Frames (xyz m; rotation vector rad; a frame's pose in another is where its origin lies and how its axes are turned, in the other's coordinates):
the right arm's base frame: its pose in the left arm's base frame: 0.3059 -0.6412 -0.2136 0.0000 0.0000 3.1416
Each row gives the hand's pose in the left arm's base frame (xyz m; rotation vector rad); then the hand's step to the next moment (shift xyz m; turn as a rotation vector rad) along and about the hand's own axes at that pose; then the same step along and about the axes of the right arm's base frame.
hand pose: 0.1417 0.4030 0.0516 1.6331 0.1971 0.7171
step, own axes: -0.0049 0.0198 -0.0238 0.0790 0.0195 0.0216
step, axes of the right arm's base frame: 0.0223 -0.0132 0.0176 -0.0691 -0.0184 0.0444
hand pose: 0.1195 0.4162 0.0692 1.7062 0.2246 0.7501
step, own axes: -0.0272 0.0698 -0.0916 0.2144 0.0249 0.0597
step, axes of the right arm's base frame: 0.0915 -0.0397 0.0637 -0.1949 -0.0570 0.0944
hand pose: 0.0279 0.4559 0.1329 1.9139 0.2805 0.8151
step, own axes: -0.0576 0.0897 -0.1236 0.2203 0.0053 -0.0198
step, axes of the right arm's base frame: 0.1367 -0.0150 0.0879 -0.1508 -0.1258 0.1020
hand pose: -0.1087 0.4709 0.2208 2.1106 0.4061 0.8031
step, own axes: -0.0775 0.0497 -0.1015 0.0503 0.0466 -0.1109
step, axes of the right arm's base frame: 0.1251 0.0121 0.0547 0.0362 -0.0634 0.1080
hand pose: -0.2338 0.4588 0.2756 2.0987 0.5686 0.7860
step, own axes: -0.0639 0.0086 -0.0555 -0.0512 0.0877 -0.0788
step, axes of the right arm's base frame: 0.0828 0.0155 0.0123 0.0803 0.0406 0.0918
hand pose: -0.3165 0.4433 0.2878 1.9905 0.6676 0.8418
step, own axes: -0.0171 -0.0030 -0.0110 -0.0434 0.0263 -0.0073
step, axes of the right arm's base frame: 0.0196 0.0052 -0.0033 0.0293 0.0403 0.0122
